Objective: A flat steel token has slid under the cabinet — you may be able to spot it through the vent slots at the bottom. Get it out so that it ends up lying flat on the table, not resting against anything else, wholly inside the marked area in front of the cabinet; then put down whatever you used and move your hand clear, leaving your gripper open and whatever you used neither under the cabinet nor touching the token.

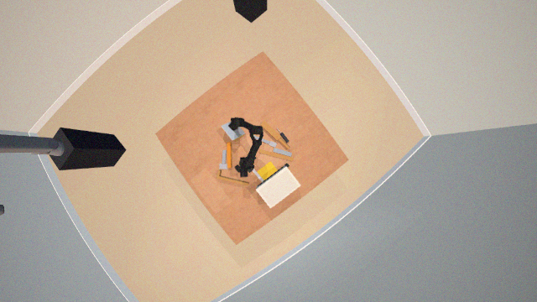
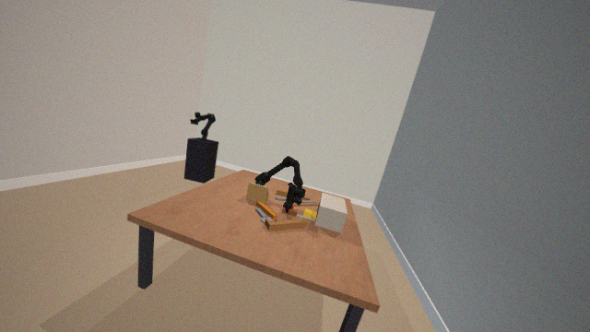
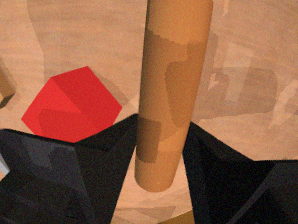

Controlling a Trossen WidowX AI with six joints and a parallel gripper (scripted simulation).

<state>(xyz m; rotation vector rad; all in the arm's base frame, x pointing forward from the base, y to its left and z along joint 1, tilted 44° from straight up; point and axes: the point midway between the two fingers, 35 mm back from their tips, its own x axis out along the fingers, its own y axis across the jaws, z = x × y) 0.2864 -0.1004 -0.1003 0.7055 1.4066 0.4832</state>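
Now: gripper tip 10 mm short of the red cube, 60 mm to the right of it and 10 mm below it. From my gripper tip the other things lie so: grey T-shaped tool (150 mm behind, 140 mm to the right); wooden stick (150 mm ahead, 220 mm to the left); orange bar (150 mm behind, 60 mm to the right, 10 mm above).
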